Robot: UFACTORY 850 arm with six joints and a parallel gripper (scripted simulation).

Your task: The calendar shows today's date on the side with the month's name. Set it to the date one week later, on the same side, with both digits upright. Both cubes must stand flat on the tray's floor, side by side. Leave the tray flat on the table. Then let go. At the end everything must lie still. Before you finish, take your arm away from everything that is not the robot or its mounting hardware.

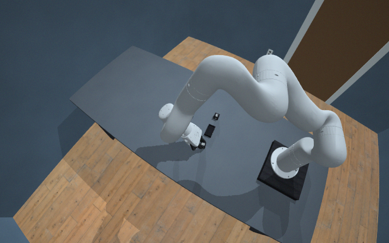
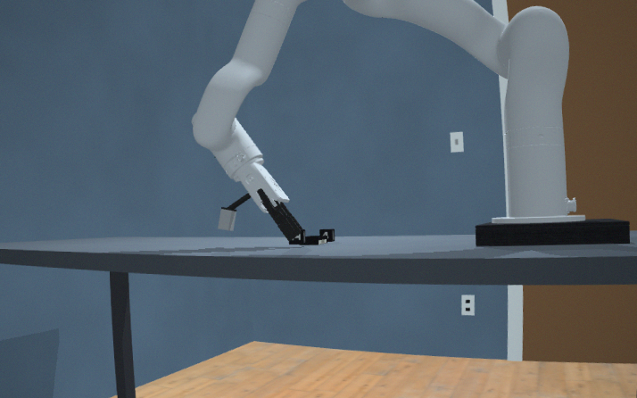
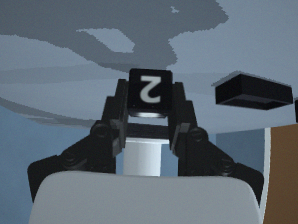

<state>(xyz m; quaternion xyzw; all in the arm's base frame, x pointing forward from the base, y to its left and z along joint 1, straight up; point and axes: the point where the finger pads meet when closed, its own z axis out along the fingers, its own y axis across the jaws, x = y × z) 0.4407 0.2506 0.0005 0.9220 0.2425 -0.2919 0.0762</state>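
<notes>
Right now the calendar cube is 2 cm below my hand, 1 cm to the right of it and 1 cm behind it. From my hand the other things lie so: black tray (11 cm to the right, 3 cm below, 2 cm ahead).
</notes>
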